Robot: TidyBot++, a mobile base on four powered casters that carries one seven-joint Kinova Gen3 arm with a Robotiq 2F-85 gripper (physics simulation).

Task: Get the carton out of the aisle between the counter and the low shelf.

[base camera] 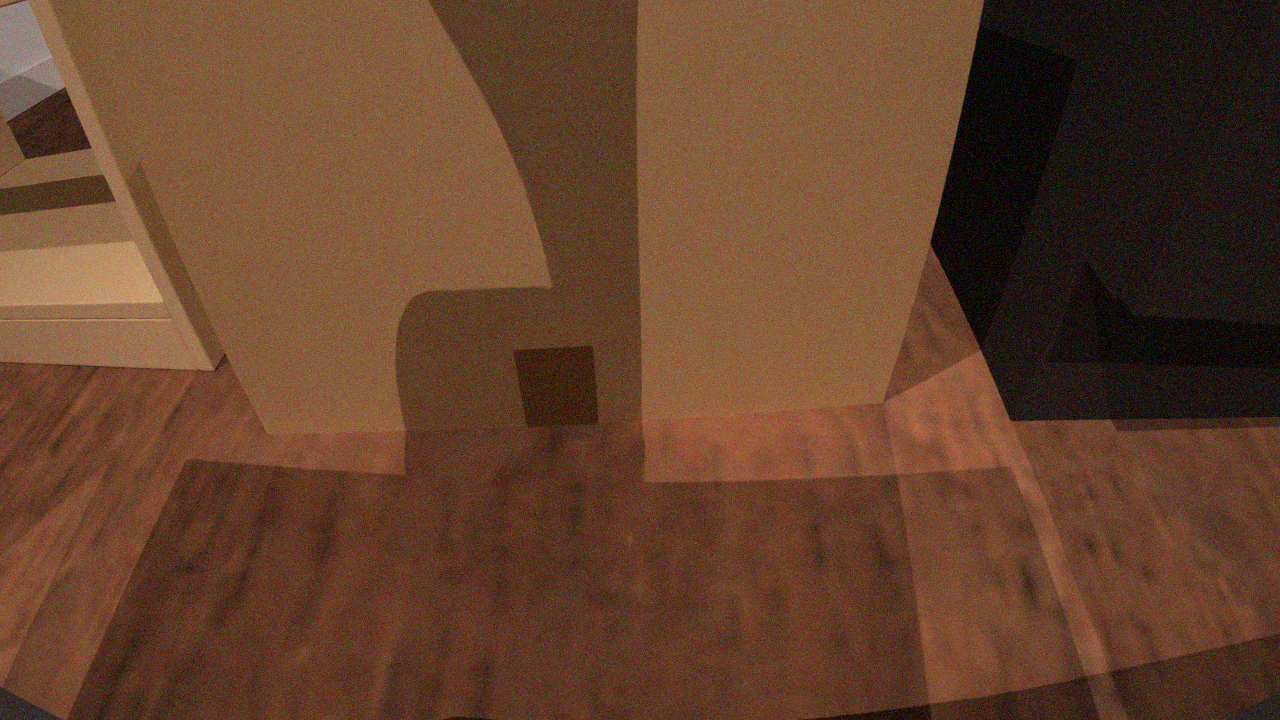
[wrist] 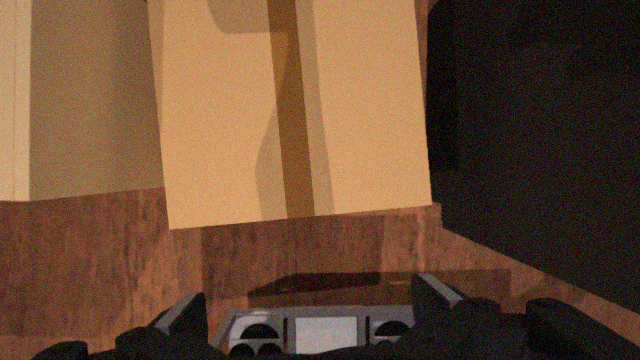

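Note:
A tan carton stands upright on the floor, close in front of the base, with a brown tape strip over its top and a short tape end low on its front face. The low shelf is light wood and stands to its left. The dark counter stands to its right, with a narrow gap between. My gripper is open and empty, on the near side of the carton in the wrist view. The carton's far end is out of view.
The brown wooden floor runs in front of the carton, with shadows across it. The counter's lower edge comes near the carton's right side. The shelf's end panel stands close to the carton's left side.

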